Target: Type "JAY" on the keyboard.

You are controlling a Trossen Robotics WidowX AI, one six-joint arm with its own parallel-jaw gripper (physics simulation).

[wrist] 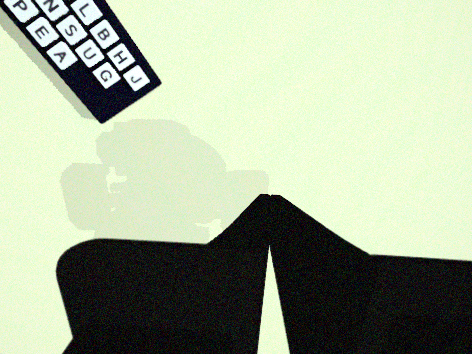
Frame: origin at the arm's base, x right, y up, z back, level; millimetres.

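Seen in the pictures: gripper, fingertip midpoint: [268,204].
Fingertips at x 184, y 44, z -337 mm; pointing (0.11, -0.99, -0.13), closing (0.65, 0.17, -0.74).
Note:
Offsets run from my fingertips to a thing's top centre. "*": to the spot under its first point. Level surfaces: height alone.
A dark keyboard {* dx -90, dy -164, dz +73 mm} [102,102] with white letter keys shows in part at the upper left of the wrist view, lying at a slant. The J key {dx -85, dy -158, dz +35 mm} [136,79] is near its right end corner, with the H key {dx -104, dy -158, dz +32 mm} [120,57] and the G key {dx -101, dy -158, dz +52 mm} [106,76] beside it. The A key {dx -133, dy -158, dz +67 mm} [61,56] is near the lower left edge. The Y key does not show in this view. My black gripper [268,204] is shut and empty, its fingertips together. It shows to the right of and below the keyboard's near end, apart from the keys.
A pale table top {dy -175 mm} [350,110] lies under the keyboard. A soft grey shadow of the arm [160,170] falls on it between the keyboard's end and the fingers. A narrow shadow runs along the keyboard's left edge.

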